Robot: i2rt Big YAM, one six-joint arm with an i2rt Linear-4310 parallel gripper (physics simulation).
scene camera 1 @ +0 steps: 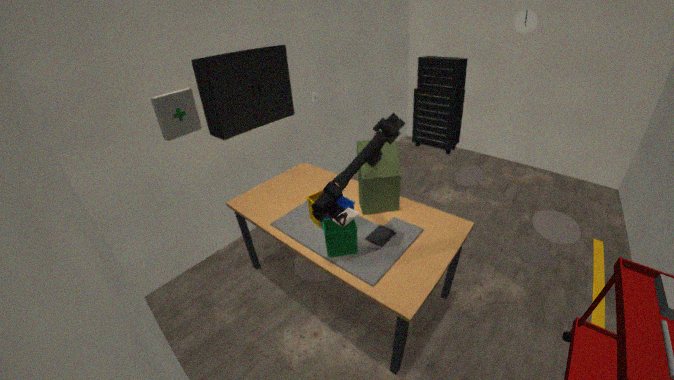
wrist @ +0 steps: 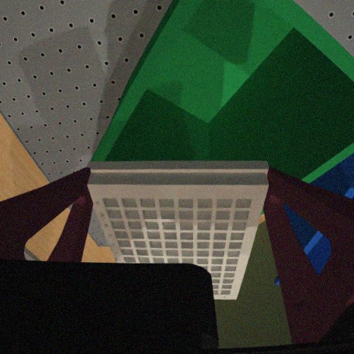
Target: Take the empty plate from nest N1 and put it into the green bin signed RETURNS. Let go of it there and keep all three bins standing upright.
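Places are measured from the arm's base along level axes (x ahead, y left, z up), in centimetres.
Pixels of known places: gripper, fingertip midpoint: (scene camera 1: 338,222).
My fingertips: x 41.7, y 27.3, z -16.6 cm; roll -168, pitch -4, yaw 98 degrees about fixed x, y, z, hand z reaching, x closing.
Note:
For each thing: its top centre in the pictures, then the offset to it from my fingertips. Level surfaces: height alone.
- white plate at its top centre: (scene camera 1: 345,214) dx -5.4, dy -1.0, dz +2.1 cm
- green bin at its top centre: (scene camera 1: 339,224) dx -1.6, dy -2.3, dz -3.4 cm
- blue bin at its top centre: (scene camera 1: 336,204) dx -10.2, dy -19.7, dz -3.4 cm
- yellow bin at its top centre: (scene camera 1: 323,196) dx -8.4, dy -33.2, dz -3.4 cm
- grey perforated mat at its surface level: dz -21.3 cm
- wooden table at its surface level: dz -22.7 cm
The white plate (scene camera 1: 353,214) (wrist: 175,220), with a grid of square wells, is held by its edges between the fingers of my gripper (scene camera 1: 342,218) (wrist: 177,177). In scene camera 1 the plate is tilted over the top of the green bin (scene camera 1: 341,240) (wrist: 215,55). In the wrist view the bin's open inside shows just beyond the plate's near edge. The green bin stands upright. The blue bin (scene camera 1: 346,202) (wrist: 314,252) is behind it, and the yellow bin (scene camera 1: 312,202) is partly hidden by the arm. A dark, low nest (scene camera 1: 381,235) lies on the mat; its label is unreadable, as are the bin signs.
A grey perforated mat (scene camera 1: 372,272) (wrist: 30,65) lies on the wooden table (scene camera 1: 425,270) (wrist: 12,160). A tall olive-green box (scene camera 1: 380,192) stands at the back of the table, behind the bins. A red cart (scene camera 1: 620,310) stands on the floor at the right.

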